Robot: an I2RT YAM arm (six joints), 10 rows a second.
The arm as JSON. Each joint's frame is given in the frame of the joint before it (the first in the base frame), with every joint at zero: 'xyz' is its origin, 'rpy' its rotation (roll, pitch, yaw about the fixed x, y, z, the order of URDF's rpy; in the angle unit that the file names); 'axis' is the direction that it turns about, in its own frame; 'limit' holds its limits. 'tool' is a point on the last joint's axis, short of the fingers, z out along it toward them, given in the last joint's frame.
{
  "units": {
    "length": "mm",
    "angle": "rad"
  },
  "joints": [
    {
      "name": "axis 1",
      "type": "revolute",
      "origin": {
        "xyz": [
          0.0,
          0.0,
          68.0
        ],
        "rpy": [
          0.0,
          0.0,
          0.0
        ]
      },
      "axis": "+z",
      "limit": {
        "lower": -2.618,
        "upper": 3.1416
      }
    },
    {
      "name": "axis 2",
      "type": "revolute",
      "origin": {
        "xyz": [
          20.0,
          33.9,
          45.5
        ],
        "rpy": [
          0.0,
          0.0,
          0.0
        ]
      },
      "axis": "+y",
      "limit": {
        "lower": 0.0,
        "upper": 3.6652
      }
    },
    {
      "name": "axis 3",
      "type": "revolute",
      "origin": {
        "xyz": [
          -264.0,
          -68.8,
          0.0
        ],
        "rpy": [
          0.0,
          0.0,
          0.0
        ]
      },
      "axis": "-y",
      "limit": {
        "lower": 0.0,
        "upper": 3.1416
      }
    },
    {
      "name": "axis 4",
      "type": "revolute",
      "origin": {
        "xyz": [
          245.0,
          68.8,
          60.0
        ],
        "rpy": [
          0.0,
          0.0,
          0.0
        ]
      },
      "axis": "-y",
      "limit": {
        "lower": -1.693,
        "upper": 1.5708
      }
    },
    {
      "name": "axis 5",
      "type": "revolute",
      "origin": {
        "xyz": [
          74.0,
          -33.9,
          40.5
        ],
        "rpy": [
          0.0,
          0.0,
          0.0
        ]
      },
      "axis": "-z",
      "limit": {
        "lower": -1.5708,
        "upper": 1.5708
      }
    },
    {
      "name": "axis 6",
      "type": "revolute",
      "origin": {
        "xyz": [
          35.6,
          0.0,
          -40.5
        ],
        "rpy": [
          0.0,
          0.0,
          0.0
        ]
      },
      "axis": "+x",
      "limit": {
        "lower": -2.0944,
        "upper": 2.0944
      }
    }
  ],
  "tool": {
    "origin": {
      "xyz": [
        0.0,
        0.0,
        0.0
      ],
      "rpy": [
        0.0,
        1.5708,
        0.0
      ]
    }
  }
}
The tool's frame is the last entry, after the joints.
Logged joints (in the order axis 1, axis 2, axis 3, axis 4, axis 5, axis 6), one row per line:
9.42 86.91 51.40 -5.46 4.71 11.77
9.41 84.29 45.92 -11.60 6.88 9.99
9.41 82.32 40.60 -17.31 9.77 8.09
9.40 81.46 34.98 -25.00 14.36 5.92
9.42 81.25 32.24 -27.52 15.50 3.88
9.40 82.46 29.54 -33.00 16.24 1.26
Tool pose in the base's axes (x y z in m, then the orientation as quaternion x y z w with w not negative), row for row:
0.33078 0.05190 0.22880 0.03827 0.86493 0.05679 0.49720
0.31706 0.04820 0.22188 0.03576 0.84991 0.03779 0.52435
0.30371 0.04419 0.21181 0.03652 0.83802 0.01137 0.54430
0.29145 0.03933 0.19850 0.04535 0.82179 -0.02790 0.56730
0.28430 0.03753 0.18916 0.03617 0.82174 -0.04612 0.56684
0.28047 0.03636 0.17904 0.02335 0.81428 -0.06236 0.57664
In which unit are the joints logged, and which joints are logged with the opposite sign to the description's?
The joints are logged in degrees. Opposite sign: axis 4.
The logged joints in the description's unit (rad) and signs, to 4 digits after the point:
0.1644 1.5169 0.8971 0.0953 0.0822 0.2054
0.1642 1.4711 0.8015 0.2025 0.1201 0.1744
0.1642 1.4368 0.7086 0.3021 0.1705 0.1412
0.1641 1.4217 0.6105 0.4363 0.2506 0.1033
0.1644 1.4181 0.5627 0.4803 0.2705 0.0677
0.1641 1.4392 0.5156 0.5760 0.2834 0.0220

